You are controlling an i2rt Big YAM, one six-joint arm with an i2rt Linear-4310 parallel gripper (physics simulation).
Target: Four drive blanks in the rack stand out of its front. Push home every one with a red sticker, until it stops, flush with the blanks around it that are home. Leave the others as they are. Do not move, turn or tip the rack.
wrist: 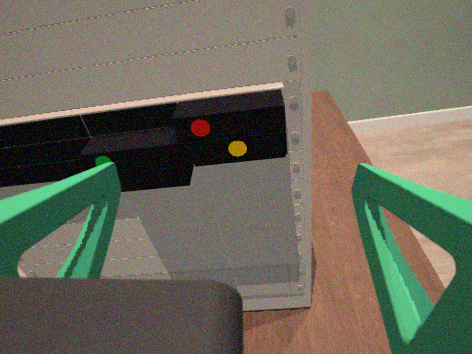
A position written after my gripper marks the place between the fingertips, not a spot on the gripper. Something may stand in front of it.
I see my gripper [236, 176] and a grey rack [89, 89].
